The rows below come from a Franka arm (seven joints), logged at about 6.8 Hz.
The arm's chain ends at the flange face. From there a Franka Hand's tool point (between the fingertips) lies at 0.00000 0.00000 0.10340 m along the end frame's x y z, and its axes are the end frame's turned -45 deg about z.
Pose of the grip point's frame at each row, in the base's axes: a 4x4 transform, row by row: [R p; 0 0 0 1], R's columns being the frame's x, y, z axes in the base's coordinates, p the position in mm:
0.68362 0.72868 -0.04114 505.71; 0.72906 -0.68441 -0.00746 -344.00; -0.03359 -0.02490 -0.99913 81.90; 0 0 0 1
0.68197 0.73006 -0.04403 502.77; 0.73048 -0.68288 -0.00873 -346.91; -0.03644 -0.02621 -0.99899 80.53; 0 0 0 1
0.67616 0.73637 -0.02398 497.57; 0.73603 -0.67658 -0.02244 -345.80; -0.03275 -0.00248 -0.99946 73.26; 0 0 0 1
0.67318 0.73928 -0.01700 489.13; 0.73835 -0.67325 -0.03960 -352.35; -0.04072 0.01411 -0.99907 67.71; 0 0 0 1
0.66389 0.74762 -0.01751 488.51; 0.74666 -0.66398 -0.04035 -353.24; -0.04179 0.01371 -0.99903 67.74; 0 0 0 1
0.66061 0.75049 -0.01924 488.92; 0.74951 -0.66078 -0.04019 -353.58; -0.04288 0.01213 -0.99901 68.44; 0 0 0 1
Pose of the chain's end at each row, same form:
0.99865 0.03186 -0.04114 509.96; 0.03157 -0.99947 -0.00746 -343.23; -0.04136 0.00614 -0.99913 185.21; 0 0 0 1
0.99846 0.03400 -0.04403 507.32; 0.03366 -0.99940 -0.00873 -346.01; -0.04430 0.00723 -0.99899 183.83; 0 0 0 1
0.99881 0.04257 -0.02398 500.05; 0.04204 -0.99887 -0.02244 -343.48; -0.02491 0.02140 -0.99946 176.60; 0 0 0 1
0.99876 0.04674 -0.01700 490.89; 0.04603 -0.99815 -0.03960 -348.26; -0.01882 0.03877 -0.99907 171.01; 0 0 0 1
0.99809 0.05921 -0.01751 490.32; 0.05846 -0.99747 -0.04035 -349.07; -0.01986 0.03924 -0.99903 171.04; 0 0 0 1
0.99780 0.06355 -0.01924 490.91; 0.06274 -0.99723 -0.04019 -349.42; -0.02174 0.03890 -0.99901 171.74; 0 0 0 1

